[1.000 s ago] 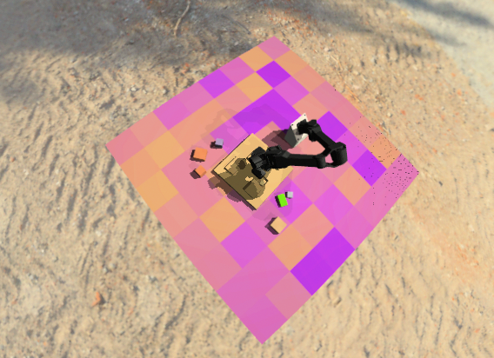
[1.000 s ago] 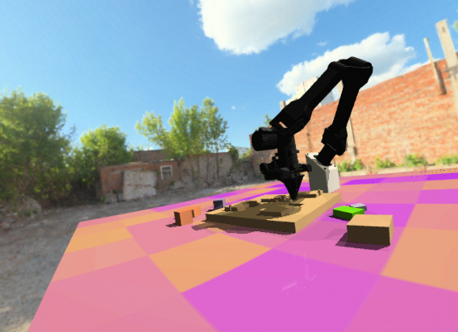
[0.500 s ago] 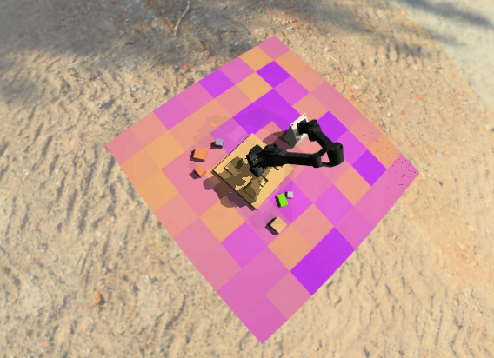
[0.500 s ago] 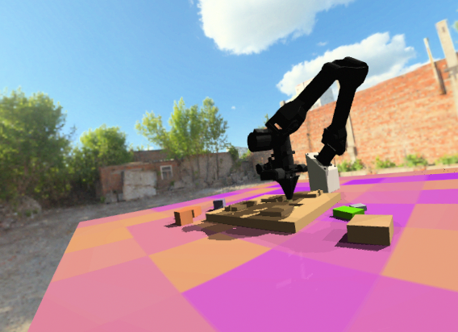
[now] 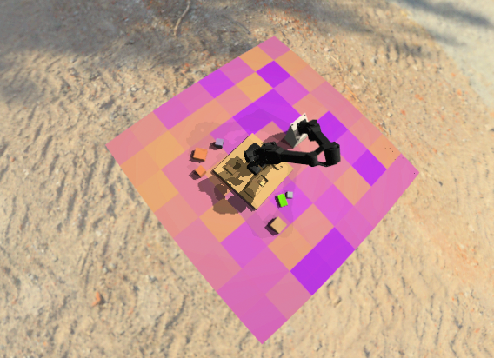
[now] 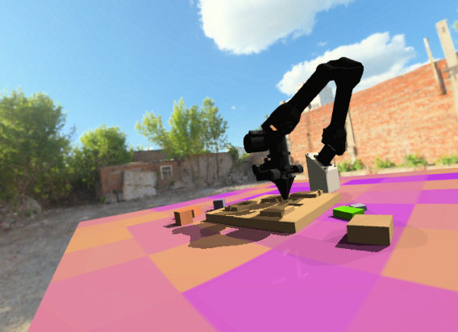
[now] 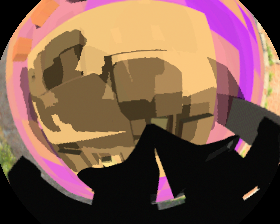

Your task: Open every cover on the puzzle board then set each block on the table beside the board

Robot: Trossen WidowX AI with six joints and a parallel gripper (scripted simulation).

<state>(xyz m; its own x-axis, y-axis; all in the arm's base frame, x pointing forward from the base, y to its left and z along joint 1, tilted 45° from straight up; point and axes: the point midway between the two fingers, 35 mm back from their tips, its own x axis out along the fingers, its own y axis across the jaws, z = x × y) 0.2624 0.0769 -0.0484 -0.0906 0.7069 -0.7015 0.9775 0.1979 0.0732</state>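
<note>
Right now my gripper tip is 3 cm short of the tan puzzle board. Round my gripper tip: green block: 21 cm to the left, 3 cm ahead, 2 cm below; orange block: 23 cm to the right, 23 cm ahead, 1 cm below; greyish-purple block: 22 cm to the right, 11 cm ahead, 1 cm below.
</note>
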